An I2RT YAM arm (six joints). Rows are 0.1 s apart.
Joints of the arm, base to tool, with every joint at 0 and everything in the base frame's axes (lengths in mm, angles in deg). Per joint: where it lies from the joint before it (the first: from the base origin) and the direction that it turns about. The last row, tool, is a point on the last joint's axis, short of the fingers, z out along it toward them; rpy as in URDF.
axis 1: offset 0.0 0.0 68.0 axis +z
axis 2: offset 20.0 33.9 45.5 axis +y
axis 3: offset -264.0 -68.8 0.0 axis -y
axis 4: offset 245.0 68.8 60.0 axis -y
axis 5: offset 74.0 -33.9 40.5 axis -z
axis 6: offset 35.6 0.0 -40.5 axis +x
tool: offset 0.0 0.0 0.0 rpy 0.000 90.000 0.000
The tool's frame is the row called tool.
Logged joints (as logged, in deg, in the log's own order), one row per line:
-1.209, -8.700, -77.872, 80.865, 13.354, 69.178
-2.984, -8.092, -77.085, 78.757, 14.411, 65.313
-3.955, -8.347, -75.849, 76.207, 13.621, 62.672
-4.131, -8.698, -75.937, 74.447, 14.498, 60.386
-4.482, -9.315, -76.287, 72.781, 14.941, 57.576
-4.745, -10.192, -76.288, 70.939, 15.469, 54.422
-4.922, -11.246, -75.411, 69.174, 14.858, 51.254
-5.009, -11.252, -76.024, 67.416, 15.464, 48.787
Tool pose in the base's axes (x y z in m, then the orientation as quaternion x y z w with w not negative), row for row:
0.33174, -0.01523, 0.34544, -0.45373, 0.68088, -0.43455, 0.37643
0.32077, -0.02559, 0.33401, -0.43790, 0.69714, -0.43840, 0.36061
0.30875, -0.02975, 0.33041, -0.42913, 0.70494, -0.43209, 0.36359
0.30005, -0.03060, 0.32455, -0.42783, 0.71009, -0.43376, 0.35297
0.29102, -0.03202, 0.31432, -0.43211, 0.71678, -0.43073, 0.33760
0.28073, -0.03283, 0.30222, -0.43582, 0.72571, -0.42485, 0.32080
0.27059, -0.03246, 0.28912, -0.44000, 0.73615, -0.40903, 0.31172
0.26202, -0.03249, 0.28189, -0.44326, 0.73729, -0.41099, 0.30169
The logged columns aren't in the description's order. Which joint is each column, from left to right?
Columns, left to right: axis 1, axis 4, axis 6, axis 2, axis 5, axis 3.
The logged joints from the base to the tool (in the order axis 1, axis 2, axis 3, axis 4, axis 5, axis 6), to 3 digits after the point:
-1.209, 80.865, 69.178, -8.700, 13.354, -77.872
-2.984, 78.757, 65.313, -8.092, 14.411, -77.085
-3.955, 76.207, 62.672, -8.347, 13.621, -75.849
-4.131, 74.447, 60.386, -8.698, 14.498, -75.937
-4.482, 72.781, 57.576, -9.315, 14.941, -76.287
-4.745, 70.939, 54.422, -10.192, 15.469, -76.288
-4.922, 69.174, 51.254, -11.246, 14.858, -75.411
-5.009, 67.416, 48.787, -11.252, 15.464, -76.024

